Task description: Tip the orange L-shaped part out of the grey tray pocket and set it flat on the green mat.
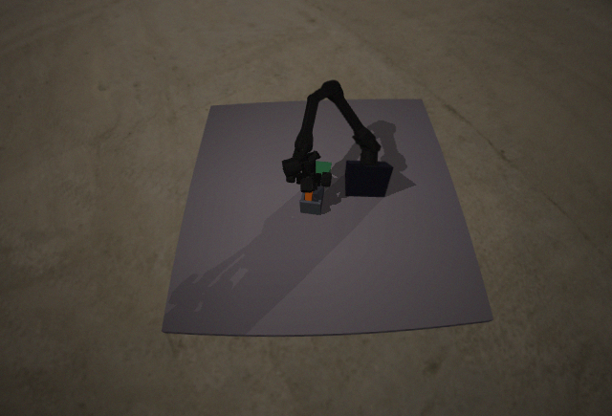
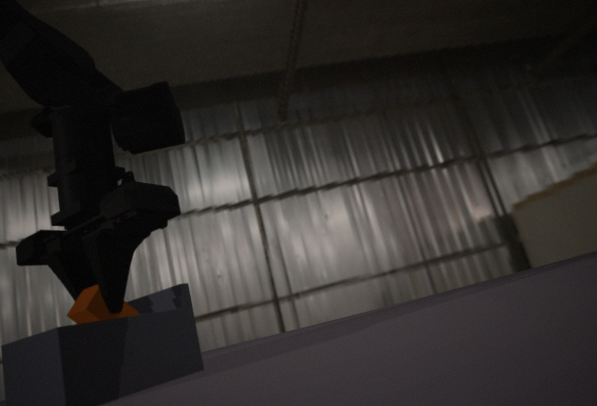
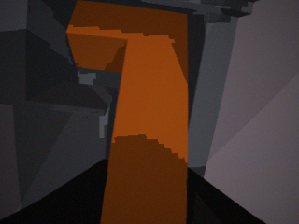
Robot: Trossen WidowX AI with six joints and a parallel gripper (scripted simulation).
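My gripper tip is 50 mm past the green mat, 140 mm to the left of it and 80 mm above it. Also, from my gripper tip: orange L-shaped part 10 mm behind, 40 mm to the left, 30 mm below.
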